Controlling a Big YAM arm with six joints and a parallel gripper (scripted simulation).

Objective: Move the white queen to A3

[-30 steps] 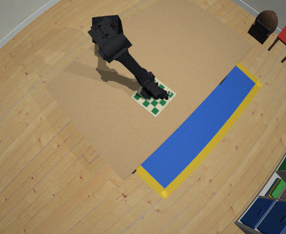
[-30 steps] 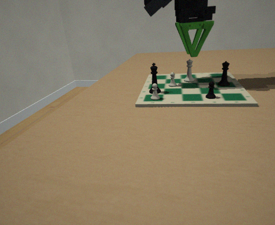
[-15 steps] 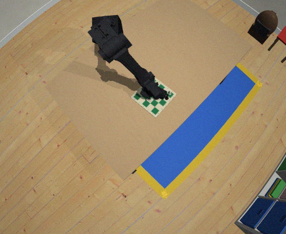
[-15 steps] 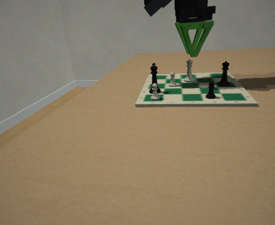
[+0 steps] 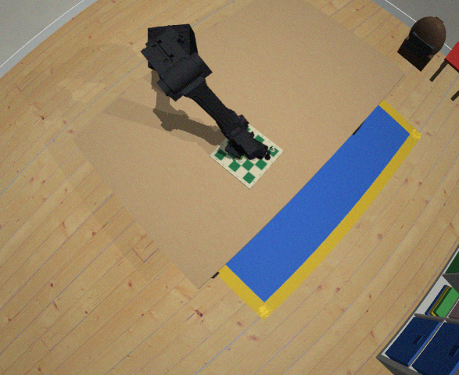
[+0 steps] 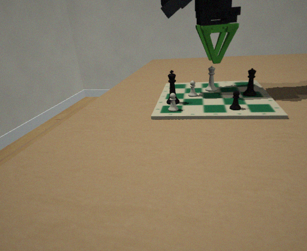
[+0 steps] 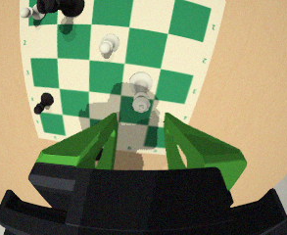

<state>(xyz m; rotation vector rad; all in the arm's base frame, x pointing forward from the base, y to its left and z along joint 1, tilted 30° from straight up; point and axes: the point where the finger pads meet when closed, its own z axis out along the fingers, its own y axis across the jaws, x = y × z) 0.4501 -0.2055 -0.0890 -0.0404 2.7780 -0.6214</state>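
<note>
Now: the white queen 40 mm below my hand and 10 mm ahead of it. Also, from my hand: black queen (60 mm behind, 50 mm to the left, 40 mm below); then black king (100 mm ahead, 60 mm to the left, 40 mm below); then green-and-cream chessboard (70 mm below, 40 mm to the left, 10 mm ahead).
</note>
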